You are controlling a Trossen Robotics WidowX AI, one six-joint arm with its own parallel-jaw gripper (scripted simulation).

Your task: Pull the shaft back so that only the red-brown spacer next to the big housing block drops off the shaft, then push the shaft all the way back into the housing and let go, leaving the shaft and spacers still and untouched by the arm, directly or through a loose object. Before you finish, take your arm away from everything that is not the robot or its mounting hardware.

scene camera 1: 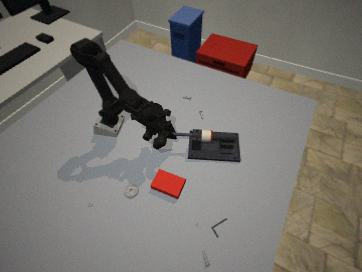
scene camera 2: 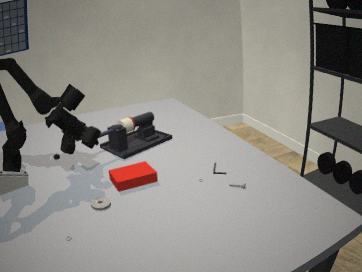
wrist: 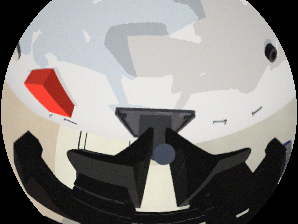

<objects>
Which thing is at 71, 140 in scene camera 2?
My gripper.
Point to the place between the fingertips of my gripper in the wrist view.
159, 131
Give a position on a red flat block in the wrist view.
44, 85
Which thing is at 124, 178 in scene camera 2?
A red flat block.
</objects>
